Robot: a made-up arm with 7 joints. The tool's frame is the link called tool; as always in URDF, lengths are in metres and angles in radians. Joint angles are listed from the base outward.
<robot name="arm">
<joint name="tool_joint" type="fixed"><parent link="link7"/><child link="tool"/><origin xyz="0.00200 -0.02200 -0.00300" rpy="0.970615 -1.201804 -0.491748"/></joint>
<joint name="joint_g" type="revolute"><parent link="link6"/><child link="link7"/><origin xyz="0.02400 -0.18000 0.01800" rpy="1.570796 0.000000 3.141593"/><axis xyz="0 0 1"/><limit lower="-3.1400" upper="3.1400"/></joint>
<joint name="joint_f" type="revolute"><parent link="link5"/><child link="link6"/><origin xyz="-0.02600 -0.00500 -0.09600" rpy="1.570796 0.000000 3.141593"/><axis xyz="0 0 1"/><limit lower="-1.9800" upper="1.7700"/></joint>
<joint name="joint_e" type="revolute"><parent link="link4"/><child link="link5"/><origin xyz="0.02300 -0.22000 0.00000" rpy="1.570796 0.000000 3.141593"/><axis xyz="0 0 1"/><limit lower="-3.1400" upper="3.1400"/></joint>
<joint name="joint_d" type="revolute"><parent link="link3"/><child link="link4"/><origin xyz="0.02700 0.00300 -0.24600" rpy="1.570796 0.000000 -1.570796"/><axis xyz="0 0 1"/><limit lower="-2.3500" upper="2.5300"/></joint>
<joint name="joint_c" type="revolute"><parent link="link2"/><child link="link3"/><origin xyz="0.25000 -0.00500 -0.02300" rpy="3.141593 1.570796 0.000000"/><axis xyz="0 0 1"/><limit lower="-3.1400" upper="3.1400"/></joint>
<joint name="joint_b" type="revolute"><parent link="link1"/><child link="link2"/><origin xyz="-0.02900 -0.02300 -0.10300" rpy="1.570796 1.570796 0.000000"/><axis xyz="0 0 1"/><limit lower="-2.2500" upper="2.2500"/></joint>
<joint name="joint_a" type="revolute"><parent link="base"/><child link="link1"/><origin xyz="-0.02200 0.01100 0.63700" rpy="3.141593 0.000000 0.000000"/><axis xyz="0 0 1"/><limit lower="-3.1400" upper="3.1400"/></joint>
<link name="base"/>
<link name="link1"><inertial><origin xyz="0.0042 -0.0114 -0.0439"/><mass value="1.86"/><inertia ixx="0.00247" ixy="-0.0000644" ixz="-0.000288" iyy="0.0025" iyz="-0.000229" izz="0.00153"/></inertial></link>
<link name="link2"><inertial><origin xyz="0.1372 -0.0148 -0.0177"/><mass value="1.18"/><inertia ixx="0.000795" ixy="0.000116" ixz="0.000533" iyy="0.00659" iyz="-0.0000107" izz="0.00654"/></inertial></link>
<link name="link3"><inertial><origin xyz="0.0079 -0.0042 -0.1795"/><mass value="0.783"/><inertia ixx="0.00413" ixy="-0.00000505" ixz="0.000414" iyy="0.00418" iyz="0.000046" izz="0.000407"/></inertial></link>
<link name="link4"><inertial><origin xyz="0.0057 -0.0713 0.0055"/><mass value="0.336"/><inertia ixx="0.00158" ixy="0.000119" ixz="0" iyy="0.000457" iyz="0" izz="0.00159"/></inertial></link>
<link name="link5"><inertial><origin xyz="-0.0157 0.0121 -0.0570"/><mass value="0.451"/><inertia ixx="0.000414" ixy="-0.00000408" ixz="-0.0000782" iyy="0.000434" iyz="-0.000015" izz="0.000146"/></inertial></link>
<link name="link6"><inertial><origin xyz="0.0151 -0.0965 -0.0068"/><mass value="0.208"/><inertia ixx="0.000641" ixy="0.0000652" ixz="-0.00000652" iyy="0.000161" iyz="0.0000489" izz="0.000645"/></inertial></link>
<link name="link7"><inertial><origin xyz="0.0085 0.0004 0.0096"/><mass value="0.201"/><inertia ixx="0.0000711" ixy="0" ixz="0" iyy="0.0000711" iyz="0" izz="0.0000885"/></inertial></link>
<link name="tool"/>
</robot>
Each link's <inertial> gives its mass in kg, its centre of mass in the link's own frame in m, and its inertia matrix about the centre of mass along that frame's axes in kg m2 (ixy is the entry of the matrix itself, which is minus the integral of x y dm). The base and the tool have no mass. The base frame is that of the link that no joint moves.
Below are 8 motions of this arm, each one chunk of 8 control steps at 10 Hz.
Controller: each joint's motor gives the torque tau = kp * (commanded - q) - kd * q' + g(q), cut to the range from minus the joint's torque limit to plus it. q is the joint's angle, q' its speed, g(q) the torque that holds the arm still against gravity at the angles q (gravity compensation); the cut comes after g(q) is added. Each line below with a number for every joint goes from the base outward.
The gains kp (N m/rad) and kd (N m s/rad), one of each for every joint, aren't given. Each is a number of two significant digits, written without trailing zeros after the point. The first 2 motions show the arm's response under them.
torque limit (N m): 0.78 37 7.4 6 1.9 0.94 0.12
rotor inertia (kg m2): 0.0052 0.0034 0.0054 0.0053 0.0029 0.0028 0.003
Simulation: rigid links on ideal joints. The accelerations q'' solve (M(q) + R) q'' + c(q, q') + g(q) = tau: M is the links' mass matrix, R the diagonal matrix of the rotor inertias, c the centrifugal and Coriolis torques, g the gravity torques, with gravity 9.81 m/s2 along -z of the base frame. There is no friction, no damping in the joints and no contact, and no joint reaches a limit. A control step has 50 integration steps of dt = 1/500 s. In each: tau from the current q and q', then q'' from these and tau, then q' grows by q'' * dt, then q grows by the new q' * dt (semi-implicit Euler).
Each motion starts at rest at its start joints. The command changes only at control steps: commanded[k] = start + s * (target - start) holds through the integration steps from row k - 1 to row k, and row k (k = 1, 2, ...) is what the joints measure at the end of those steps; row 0 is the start. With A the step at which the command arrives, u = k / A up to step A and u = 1 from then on. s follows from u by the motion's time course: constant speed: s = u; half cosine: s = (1 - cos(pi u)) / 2; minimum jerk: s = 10 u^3 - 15 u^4 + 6 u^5; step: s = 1 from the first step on.
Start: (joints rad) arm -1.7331 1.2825 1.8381 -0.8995 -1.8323 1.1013 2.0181
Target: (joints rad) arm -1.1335 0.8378 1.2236 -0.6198 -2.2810 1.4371 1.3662
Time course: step
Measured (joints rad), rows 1 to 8:
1: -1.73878 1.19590 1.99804 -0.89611 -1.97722 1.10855 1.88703
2: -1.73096 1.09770 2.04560 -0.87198 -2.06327 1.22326 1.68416
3: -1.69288 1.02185 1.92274 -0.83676 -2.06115 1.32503 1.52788
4: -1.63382 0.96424 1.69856 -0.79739 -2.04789 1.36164 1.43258
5: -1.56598 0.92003 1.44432 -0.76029 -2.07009 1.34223 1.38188
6: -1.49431 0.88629 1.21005 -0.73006 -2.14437 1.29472 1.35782
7: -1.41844 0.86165 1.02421 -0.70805 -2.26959 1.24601 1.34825
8: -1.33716 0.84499 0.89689 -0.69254 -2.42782 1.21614 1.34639
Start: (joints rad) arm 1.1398 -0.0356 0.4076 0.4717 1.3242 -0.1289 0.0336
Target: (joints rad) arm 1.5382 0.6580 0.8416 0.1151 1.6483 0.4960 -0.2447
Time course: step
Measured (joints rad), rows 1 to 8:
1: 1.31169 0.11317 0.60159 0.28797 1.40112 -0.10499 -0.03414
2: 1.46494 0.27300 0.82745 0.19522 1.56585 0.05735 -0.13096
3: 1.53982 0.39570 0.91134 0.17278 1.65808 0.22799 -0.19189
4: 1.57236 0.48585 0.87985 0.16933 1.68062 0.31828 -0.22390
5: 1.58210 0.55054 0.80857 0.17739 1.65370 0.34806 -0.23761
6: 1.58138 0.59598 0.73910 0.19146 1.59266 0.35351 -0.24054
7: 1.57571 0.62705 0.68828 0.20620 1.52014 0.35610 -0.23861
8: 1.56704 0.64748 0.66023 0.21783 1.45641 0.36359 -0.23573
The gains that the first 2 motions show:
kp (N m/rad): 0.86 32 0.7 2.3 0.18 0.32 0.18
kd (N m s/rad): 0.15 8.8 0.13 1.1 0.055 0.11 0.038
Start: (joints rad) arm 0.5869 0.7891 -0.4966 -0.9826 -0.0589 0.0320 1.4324
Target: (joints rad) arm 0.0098 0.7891 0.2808 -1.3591 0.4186 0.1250 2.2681
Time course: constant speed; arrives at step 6
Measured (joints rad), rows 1 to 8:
1: 0.58459 0.79036 -0.48923 -0.99074 -0.03794 0.03968 1.45951
2: 0.57714 0.79223 -0.46733 -1.00861 0.01261 0.05252 1.53057
3: 0.56251 0.79396 -0.42746 -1.03505 0.08524 0.06855 1.63669
4: 0.53890 0.79515 -0.36844 -1.06861 0.17095 0.08745 1.76426
5: 0.50442 0.79565 -0.29086 -1.10771 0.26248 0.10917 1.90256
6: 0.45698 0.79556 -0.19636 -1.15060 0.35453 0.13349 2.04502
7: 0.39598 0.79422 -0.09410 -1.18885 0.42490 0.14815 2.16074
8: 0.32249 0.79276 0.00805 -1.21968 0.46112 0.15223 2.23109

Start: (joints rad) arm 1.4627 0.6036 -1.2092 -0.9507 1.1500 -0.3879 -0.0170
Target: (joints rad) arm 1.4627 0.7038 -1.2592 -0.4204 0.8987 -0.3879 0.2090
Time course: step
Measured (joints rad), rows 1 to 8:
1: 1.49929 0.62396 -1.18518 -0.89452 1.09112 -0.41701 0.02282
2: 1.54923 0.64744 -1.15715 -0.80819 1.02510 -0.44091 0.09248
3: 1.58588 0.66404 -1.14299 -0.73268 0.98418 -0.44615 0.15094
4: 1.60739 0.67543 -1.14876 -0.67248 0.96025 -0.44197 0.18776
5: 1.61634 0.68372 -1.17261 -0.62537 0.94476 -0.43283 0.20618
6: 1.61571 0.69024 -1.20759 -0.58835 0.93327 -0.42015 0.21280
7: 1.60784 0.69564 -1.24518 -0.55880 0.92427 -0.40501 0.21332
8: 1.59425 0.70012 -1.27806 -0.53475 0.91752 -0.38903 0.21151

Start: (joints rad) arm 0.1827 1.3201 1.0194 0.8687 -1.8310 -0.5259 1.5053
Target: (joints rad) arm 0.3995 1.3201 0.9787 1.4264 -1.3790 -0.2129 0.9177
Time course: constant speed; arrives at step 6
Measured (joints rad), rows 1 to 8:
1: 0.18044 1.31943 1.02324 0.87872 -1.81707 -0.51480 1.48566
2: 0.17546 1.31846 1.03076 0.90267 -1.78407 -0.49289 1.43519
3: 0.16895 1.31749 1.03861 0.93878 -1.73669 -0.46453 1.36069
4: 0.16226 1.31668 1.04400 0.98497 -1.68010 -0.43186 1.27186
5: 0.15675 1.31609 1.04513 1.03947 -1.61814 -0.39568 1.17613
6: 0.15369 1.31576 1.04102 1.10081 -1.55319 -0.35632 1.07789
7: 0.15624 1.31622 1.02873 1.15966 -1.49745 -0.32166 0.99851
8: 0.16599 1.31717 1.00818 1.21025 -1.45679 -0.29321 0.95005

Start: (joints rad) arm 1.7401 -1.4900 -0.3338 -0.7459 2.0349 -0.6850 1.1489
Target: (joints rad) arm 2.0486 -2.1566 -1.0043 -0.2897 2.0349 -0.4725 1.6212
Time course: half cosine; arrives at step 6
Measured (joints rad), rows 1 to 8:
1: 1.74182 -1.49933 -0.35318 -0.73320 2.03726 -0.69208 1.15501
2: 1.74883 -1.53519 -0.43000 -0.69139 2.04993 -0.70888 1.18154
3: 1.76158 -1.60649 -0.58773 -0.62461 2.07947 -0.71393 1.23957
4: 1.77490 -1.70747 -0.80672 -0.55268 2.11429 -0.67733 1.32713
5: 1.78427 -1.82001 -1.01235 -0.49352 2.12723 -0.59506 1.42834
6: 1.79199 -1.92156 -1.11293 -0.45429 2.10811 -0.50345 1.51845
7: 1.80160 -2.00058 -1.09087 -0.43098 2.07721 -0.44826 1.57947
8: 1.81355 -2.05907 -1.00600 -0.41827 2.05341 -0.44030 1.61134

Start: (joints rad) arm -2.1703 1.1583 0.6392 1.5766 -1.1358 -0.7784 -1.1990
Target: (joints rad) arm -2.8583 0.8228 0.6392 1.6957 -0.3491 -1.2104 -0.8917
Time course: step
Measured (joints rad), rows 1 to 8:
1: -2.15550 1.08617 0.55952 1.61636 -1.04041 -0.79671 -1.14414
2: -2.16111 1.00421 0.50966 1.65202 -0.87973 -0.83291 -1.05439
3: -2.20497 0.94557 0.53461 1.66921 -0.72327 -0.88968 -0.98010
4: -2.28055 0.90556 0.61379 1.67534 -0.60065 -0.95950 -0.93171
5: -2.37441 0.87800 0.71577 1.67526 -0.52084 -1.03081 -0.90512
6: -2.47478 0.85838 0.81361 1.67148 -0.47805 -1.09716 -0.89283
7: -2.57416 0.84413 0.89066 1.66558 -0.46031 -1.15623 -0.88829
8: -2.66823 0.83388 0.93884 1.65886 -0.45560 -1.20649 -0.88720

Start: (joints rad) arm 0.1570 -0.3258 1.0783 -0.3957 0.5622 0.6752 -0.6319
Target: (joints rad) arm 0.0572 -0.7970 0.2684 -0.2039 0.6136 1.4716 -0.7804
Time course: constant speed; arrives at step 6
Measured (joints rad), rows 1 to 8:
1: 0.16814 -0.33871 1.06020 -0.38256 0.52113 0.68441 -0.63443
2: 0.18926 -0.37018 0.99356 -0.36211 0.44473 0.72327 -0.64292
3: 0.21089 -0.41820 0.88021 -0.33906 0.37673 0.79578 -0.65882
4: 0.22549 -0.47892 0.73973 -0.31609 0.34568 0.89295 -0.68112
5: 0.23067 -0.54818 0.59248 -0.29471 0.35468 1.00161 -0.70720
6: 0.22753 -0.62262 0.45017 -0.27508 0.39279 1.11319 -0.73453
7: 0.21487 -0.68441 0.35968 -0.27573 0.44950 1.20917 -0.75747
8: 0.19883 -0.72890 0.32799 -0.28345 0.51746 1.27162 -0.77181

